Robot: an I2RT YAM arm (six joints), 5 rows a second.
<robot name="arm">
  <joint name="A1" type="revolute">
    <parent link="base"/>
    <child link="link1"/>
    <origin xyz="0 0 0.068" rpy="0 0 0"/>
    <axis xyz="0 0 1"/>
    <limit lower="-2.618" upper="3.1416"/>
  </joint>
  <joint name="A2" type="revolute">
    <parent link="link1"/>
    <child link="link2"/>
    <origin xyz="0.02 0.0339 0.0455" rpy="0 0 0"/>
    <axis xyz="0 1 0"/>
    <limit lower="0" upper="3.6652"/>
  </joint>
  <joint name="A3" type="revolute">
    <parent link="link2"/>
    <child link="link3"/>
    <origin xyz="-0.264 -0.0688 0" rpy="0 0 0"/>
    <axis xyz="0 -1 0"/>
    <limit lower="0" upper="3.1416"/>
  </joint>
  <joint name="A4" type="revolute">
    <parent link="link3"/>
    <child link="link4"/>
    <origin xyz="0.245 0.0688 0.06" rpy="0 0 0"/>
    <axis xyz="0 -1 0"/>
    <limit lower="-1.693" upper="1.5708"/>
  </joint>
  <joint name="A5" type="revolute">
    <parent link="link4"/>
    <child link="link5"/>
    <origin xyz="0.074 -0.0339 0.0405" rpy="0 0 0"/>
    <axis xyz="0 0 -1"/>
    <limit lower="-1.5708" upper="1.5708"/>
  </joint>
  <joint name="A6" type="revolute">
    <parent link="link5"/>
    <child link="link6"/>
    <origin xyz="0.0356 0 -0.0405" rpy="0 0 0"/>
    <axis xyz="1 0 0"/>
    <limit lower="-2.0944" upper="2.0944"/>
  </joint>
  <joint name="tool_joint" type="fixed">
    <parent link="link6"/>
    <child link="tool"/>
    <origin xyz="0 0 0" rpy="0 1.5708 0"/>
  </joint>
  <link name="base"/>
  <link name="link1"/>
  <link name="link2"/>
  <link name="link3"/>
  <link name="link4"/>
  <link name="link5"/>
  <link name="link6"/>
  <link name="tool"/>
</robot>
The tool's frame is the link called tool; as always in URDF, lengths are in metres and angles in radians.
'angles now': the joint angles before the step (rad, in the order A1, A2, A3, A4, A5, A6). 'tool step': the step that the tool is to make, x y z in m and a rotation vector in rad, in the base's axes. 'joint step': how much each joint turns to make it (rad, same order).
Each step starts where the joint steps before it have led.
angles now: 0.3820, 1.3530, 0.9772, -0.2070, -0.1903, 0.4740
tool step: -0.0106, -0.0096, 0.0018, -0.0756, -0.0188, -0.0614
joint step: -0.0063, -0.0536, -0.0261, -0.0429, 0.0888, -0.0338
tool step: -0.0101, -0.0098, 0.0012, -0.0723, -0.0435, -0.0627
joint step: -0.0077, -0.0569, -0.0384, -0.0063, 0.0921, -0.0384
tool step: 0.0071, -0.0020, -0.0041, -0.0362, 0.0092, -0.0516
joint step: -0.0090, 0.0308, 0.0122, -0.0028, 0.0524, -0.0014
